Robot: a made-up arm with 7 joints.
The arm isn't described. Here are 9 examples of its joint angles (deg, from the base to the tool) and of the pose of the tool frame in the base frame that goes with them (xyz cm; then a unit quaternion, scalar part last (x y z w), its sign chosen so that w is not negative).
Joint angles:
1: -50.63 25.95 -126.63 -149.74 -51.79 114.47 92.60
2: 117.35 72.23 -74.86 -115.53 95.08 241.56 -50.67
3: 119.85 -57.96 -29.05 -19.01 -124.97 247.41 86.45
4: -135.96 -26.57 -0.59 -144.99 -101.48 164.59 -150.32
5: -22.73 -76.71 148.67 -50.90 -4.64 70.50 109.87
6: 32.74 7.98 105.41 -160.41 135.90 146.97 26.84
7: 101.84 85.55 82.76 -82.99 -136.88 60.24 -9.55
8: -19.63 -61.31 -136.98 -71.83 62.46 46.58 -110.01
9: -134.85 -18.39 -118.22 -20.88 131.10 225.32 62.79
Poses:
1: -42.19 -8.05 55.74 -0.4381 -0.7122 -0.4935 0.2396
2: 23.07 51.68 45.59 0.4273 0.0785 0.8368 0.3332
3: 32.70 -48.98 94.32 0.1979 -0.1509 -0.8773 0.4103
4: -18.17 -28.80 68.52 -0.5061 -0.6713 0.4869 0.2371
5: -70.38 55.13 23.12 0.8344 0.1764 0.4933 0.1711
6: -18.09 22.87 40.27 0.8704 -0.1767 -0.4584 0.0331
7: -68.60 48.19 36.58 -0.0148 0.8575 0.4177 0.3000
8: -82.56 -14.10 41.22 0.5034 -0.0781 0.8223 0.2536
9: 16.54 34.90 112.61 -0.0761 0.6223 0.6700 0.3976
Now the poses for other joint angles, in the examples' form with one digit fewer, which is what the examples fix.
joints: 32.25 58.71 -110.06 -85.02 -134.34 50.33 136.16
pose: 60.8 -24.1 93.4 -0.465 0.195 0.524 0.687
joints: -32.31 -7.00 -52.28 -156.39 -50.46 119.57 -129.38
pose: 7.1 -39.8 45.4 -0.693 -0.631 0.175 0.302
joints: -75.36 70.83 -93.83 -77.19 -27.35 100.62 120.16
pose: -40.4 -72.0 66.1 -0.456 -0.447 -0.126 0.759
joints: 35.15 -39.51 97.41 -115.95 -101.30 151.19 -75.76
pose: -54.8 27.1 54.4 -0.668 0.233 0.315 0.633
